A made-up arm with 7 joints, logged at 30 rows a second.
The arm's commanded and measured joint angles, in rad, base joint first. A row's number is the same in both.
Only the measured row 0 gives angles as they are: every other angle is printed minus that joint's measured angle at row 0.
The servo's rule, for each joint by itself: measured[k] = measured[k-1] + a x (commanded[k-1-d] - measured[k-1]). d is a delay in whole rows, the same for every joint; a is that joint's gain. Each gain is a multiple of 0.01, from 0.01 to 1. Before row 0 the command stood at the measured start. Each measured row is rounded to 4 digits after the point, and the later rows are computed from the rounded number. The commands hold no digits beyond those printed.
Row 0, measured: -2.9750, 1.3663, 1.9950, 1.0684, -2.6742, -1.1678, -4.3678
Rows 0 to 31, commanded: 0.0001, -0.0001, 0.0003, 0.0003, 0.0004, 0.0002, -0.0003; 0.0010, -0.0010, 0.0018, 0.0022, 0.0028, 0.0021, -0.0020; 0.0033, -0.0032, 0.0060, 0.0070, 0.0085, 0.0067, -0.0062; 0.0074, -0.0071, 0.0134, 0.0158, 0.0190, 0.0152, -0.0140; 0.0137, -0.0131, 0.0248, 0.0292, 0.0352, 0.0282, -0.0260; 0.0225, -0.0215, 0.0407, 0.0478, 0.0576, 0.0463, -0.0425; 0.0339, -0.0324, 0.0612, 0.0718, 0.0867, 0.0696, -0.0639; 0.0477, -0.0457, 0.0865, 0.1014, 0.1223, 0.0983, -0.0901; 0.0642, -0.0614, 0.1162, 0.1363, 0.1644, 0.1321, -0.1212; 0.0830, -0.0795, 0.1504, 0.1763, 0.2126, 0.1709, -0.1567; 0.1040, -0.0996, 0.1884, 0.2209, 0.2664, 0.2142, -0.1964; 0.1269, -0.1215, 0.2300, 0.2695, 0.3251, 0.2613, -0.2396; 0.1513, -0.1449, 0.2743, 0.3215, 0.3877, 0.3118, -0.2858; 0.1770, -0.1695, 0.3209, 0.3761, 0.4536, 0.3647, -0.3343; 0.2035, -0.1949, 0.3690, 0.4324, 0.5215, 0.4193, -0.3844; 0.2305, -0.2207, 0.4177, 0.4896, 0.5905, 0.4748, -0.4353; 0.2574, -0.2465, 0.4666, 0.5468, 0.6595, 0.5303, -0.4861; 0.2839, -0.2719, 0.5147, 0.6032, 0.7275, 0.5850, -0.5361; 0.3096, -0.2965, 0.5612, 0.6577, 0.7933, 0.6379, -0.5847; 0.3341, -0.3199, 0.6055, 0.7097, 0.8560, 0.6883, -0.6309; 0.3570, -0.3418, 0.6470, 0.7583, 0.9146, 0.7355, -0.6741; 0.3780, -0.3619, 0.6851, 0.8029, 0.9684, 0.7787, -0.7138; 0.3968, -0.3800, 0.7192, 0.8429, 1.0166, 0.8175, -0.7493; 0.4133, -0.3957, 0.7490, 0.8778, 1.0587, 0.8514, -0.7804; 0.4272, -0.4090, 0.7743, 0.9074, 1.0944, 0.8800, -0.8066; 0.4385, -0.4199, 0.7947, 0.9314, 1.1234, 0.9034, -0.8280; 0.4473, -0.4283, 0.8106, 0.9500, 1.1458, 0.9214, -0.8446; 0.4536, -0.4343, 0.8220, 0.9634, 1.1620, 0.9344, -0.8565; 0.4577, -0.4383, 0.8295, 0.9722, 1.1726, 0.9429, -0.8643; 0.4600, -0.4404, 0.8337, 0.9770, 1.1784, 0.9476, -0.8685; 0.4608, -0.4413, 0.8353, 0.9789, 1.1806, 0.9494, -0.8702; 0.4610, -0.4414, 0.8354, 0.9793, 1.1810, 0.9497, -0.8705
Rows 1 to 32, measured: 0.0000, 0.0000, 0.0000, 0.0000, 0.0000, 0.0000, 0.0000; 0.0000, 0.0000, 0.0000, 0.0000, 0.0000, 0.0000, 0.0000; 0.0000, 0.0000, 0.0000, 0.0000, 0.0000, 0.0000, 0.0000; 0.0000, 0.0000, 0.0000, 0.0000, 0.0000, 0.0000, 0.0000; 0.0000, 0.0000, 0.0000, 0.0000, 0.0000, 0.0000, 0.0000; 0.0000, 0.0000, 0.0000, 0.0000, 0.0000, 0.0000, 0.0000; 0.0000, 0.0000, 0.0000, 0.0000, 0.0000, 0.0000, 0.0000; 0.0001, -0.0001, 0.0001, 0.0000, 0.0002, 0.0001, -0.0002; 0.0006, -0.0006, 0.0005, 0.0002, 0.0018, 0.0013, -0.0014; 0.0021, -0.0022, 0.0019, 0.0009, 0.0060, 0.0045, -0.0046; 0.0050, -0.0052, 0.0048, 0.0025, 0.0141, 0.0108, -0.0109; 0.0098, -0.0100, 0.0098, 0.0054, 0.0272, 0.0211, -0.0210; 0.0168, -0.0170, 0.0175, 0.0101, 0.0460, 0.0360, -0.0354; 0.0262, -0.0264, 0.0284, 0.0169, 0.0712, 0.0558, -0.0545; 0.0380, -0.0382, 0.0429, 0.0262, 0.1029, 0.0809, -0.0784; 0.0524, -0.0524, 0.0612, 0.0383, 0.1410, 0.1111, -0.1071; 0.0692, -0.0689, 0.0835, 0.0535, 0.1854, 0.1464, -0.1403; 0.0883, -0.0876, 0.1097, 0.0719, 0.2356, 0.1864, -0.1779; 0.1095, -0.1083, 0.1398, 0.0936, 0.2911, 0.2306, -0.2192; 0.1325, -0.1306, 0.1734, 0.1187, 0.3510, 0.2785, -0.2638; 0.1570, -0.1543, 0.2103, 0.1470, 0.4146, 0.3294, -0.3110; 0.1826, -0.1791, 0.2500, 0.1784, 0.4809, 0.3824, -0.3602; 0.2089, -0.2045, 0.2919, 0.2126, 0.5489, 0.4369, -0.4105; 0.2356, -0.2301, 0.3356, 0.2494, 0.6175, 0.4920, -0.4612; 0.2622, -0.2556, 0.3804, 0.2883, 0.6857, 0.5469, -0.5114; 0.2883, -0.2805, 0.4256, 0.3289, 0.7524, 0.6006, -0.5605; 0.3135, -0.3045, 0.4706, 0.3708, 0.8166, 0.6523, -0.6077; 0.3374, -0.3273, 0.5147, 0.4134, 0.8774, 0.7014, -0.6522; 0.3597, -0.3484, 0.5573, 0.4562, 0.9338, 0.7470, -0.6935; 0.3801, -0.3677, 0.5978, 0.4987, 0.9851, 0.7886, -0.7309; 0.3984, -0.3848, 0.6356, 0.5404, 1.0307, 0.8257, -0.7641; 0.4142, -0.3996, 0.6703, 0.5808, 1.0702, 0.8577, -0.7926
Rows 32 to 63, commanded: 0.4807, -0.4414, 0.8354, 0.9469, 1.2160, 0.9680, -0.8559; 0.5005, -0.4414, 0.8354, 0.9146, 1.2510, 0.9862, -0.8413; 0.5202, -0.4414, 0.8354, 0.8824, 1.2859, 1.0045, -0.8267; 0.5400, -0.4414, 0.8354, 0.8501, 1.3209, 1.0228, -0.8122; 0.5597, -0.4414, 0.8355, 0.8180, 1.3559, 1.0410, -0.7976; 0.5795, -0.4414, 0.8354, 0.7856, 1.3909, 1.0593, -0.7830; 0.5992, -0.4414, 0.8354, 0.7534, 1.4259, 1.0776, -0.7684; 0.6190, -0.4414, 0.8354, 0.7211, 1.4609, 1.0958, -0.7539; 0.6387, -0.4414, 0.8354, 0.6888, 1.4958, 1.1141, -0.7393; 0.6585, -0.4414, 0.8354, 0.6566, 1.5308, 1.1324, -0.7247; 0.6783, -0.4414, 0.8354, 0.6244, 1.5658, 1.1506, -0.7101; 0.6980, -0.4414, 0.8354, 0.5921, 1.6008, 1.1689, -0.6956; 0.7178, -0.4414, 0.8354, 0.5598, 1.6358, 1.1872, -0.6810; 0.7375, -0.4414, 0.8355, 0.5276, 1.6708, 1.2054, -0.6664; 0.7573, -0.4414, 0.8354, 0.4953, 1.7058, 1.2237, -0.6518; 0.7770, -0.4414, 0.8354, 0.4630, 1.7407, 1.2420, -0.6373; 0.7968, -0.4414, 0.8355, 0.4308, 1.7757, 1.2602, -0.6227; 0.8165, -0.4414, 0.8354, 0.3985, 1.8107, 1.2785, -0.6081; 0.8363, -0.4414, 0.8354, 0.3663, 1.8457, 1.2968, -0.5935; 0.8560, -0.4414, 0.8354, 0.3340, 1.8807, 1.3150, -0.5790; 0.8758, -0.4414, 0.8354, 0.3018, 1.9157, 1.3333, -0.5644; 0.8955, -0.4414, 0.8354, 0.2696, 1.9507, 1.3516, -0.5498; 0.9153, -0.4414, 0.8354, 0.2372, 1.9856, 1.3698, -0.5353; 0.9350, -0.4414, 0.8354, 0.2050, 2.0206, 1.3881, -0.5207; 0.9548, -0.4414, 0.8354, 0.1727, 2.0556, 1.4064, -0.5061; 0.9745, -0.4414, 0.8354, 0.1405, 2.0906, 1.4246, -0.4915; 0.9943, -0.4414, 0.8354, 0.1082, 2.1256, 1.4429, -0.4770; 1.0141, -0.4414, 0.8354, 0.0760, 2.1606, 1.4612, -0.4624; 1.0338, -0.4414, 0.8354, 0.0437, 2.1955, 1.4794, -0.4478; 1.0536, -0.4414, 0.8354, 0.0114, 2.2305, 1.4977, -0.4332; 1.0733, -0.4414, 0.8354, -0.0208, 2.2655, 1.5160, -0.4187; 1.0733, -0.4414, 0.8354, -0.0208, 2.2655, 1.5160, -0.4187
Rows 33 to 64, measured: 0.4276, -0.4120, 0.7014, 0.6194, 1.1032, 0.8847, -0.8163; 0.4384, -0.4219, 0.7287, 0.6558, 1.1296, 0.9064, -0.8353; 0.4468, -0.4295, 0.7520, 0.6896, 1.1497, 0.9229, -0.8495; 0.4528, -0.4349, 0.7714, 0.7207, 1.1639, 0.9347, -0.8594; 0.4568, -0.4383, 0.7870, 0.7489, 1.1729, 0.9423, -0.8655; 0.4590, -0.4401, 0.7991, 0.7742, 1.1777, 0.9465, -0.8686; 0.4601, -0.4409, 0.8082, 0.7968, 1.1797, 0.9484, -0.8699; 0.4714, -0.4412, 0.8150, 0.8133, 1.2022, 0.9600, -0.8605; 0.4874, -0.4413, 0.8201, 0.8244, 1.2325, 0.9755, -0.8476; 0.5054, -0.4414, 0.8239, 0.8308, 1.2656, 0.9926, -0.8336; 0.5244, -0.4414, 0.8268, 0.8329, 1.2999, 1.0104, -0.8193; 0.5438, -0.4414, 0.8290, 0.8313, 1.3346, 1.0285, -0.8048; 0.5634, -0.4414, 0.8306, 0.8263, 1.3695, 1.0467, -0.7902; 0.5831, -0.4414, 0.8318, 0.8183, 1.4045, 1.0649, -0.7756; 0.6028, -0.4414, 0.8327, 0.8076, 1.4395, 1.0831, -0.7611; 0.6225, -0.4414, 0.8334, 0.7945, 1.4744, 1.1014, -0.7465; 0.6423, -0.4414, 0.8339, 0.7793, 1.5094, 1.1197, -0.7319; 0.6621, -0.4414, 0.8343, 0.7623, 1.5444, 1.1379, -0.7173; 0.6818, -0.4414, 0.8346, 0.7436, 1.5794, 1.1562, -0.7028; 0.7016, -0.4414, 0.8348, 0.7234, 1.6144, 1.1745, -0.6882; 0.7213, -0.4414, 0.8350, 0.7019, 1.6494, 1.1927, -0.6736; 0.7411, -0.4414, 0.8351, 0.6792, 1.6844, 1.2110, -0.6590; 0.7608, -0.4414, 0.8352, 0.6554, 1.7193, 1.2293, -0.6445; 0.7806, -0.4414, 0.8353, 0.6307, 1.7543, 1.2475, -0.6299; 0.8003, -0.4414, 0.8353, 0.6052, 1.7893, 1.2658, -0.6153; 0.8201, -0.4414, 0.8353, 0.5789, 1.8243, 1.2841, -0.6007; 0.8398, -0.4414, 0.8353, 0.5520, 1.8593, 1.3023, -0.5862; 0.8596, -0.4414, 0.8353, 0.5245, 1.8943, 1.3206, -0.5716; 0.8793, -0.4414, 0.8353, 0.4965, 1.9293, 1.3389, -0.5570; 0.8991, -0.4414, 0.8353, 0.4680, 1.9642, 1.3571, -0.5425; 0.9188, -0.4414, 0.8353, 0.4391, 1.9992, 1.3754, -0.5279; 0.9386, -0.4414, 0.8353, 0.4098, 2.0342, 1.3937, -0.5133
